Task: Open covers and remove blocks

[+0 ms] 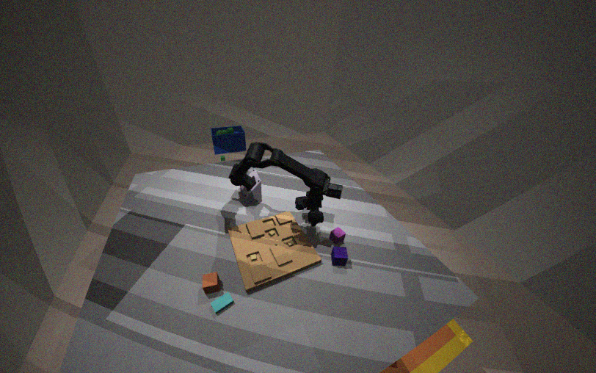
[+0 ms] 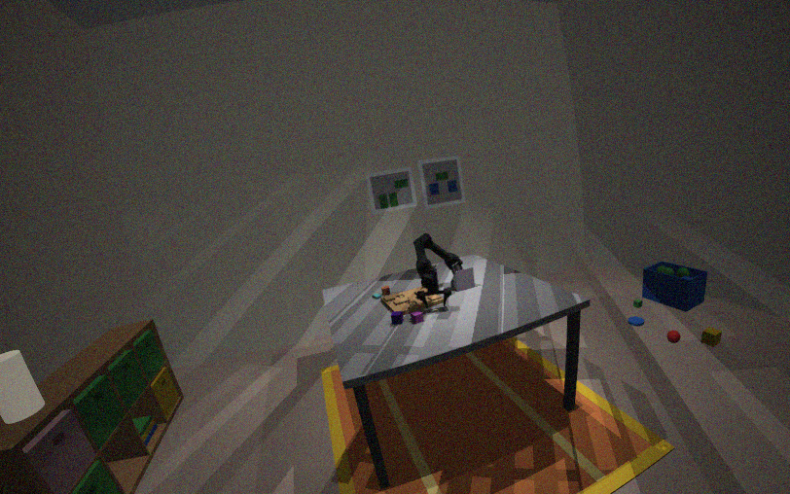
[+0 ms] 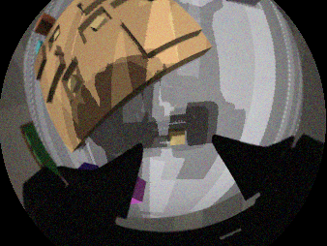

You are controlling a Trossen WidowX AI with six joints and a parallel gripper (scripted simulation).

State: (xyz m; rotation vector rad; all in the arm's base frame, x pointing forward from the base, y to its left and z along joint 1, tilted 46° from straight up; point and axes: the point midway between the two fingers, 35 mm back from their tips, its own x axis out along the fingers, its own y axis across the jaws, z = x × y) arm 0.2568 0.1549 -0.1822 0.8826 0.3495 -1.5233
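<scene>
My gripper tip is now 210 mm to the left of the tan puzzle board and 80 mm short of it. The rest, counted from my gripper tip: magenta block: 130 mm ahead, 70 mm to the left; then orange block: 450 mm to the right, 190 mm ahead; then purple block: 220 mm ahead, 20 mm to the left, 10 mm above.
</scene>
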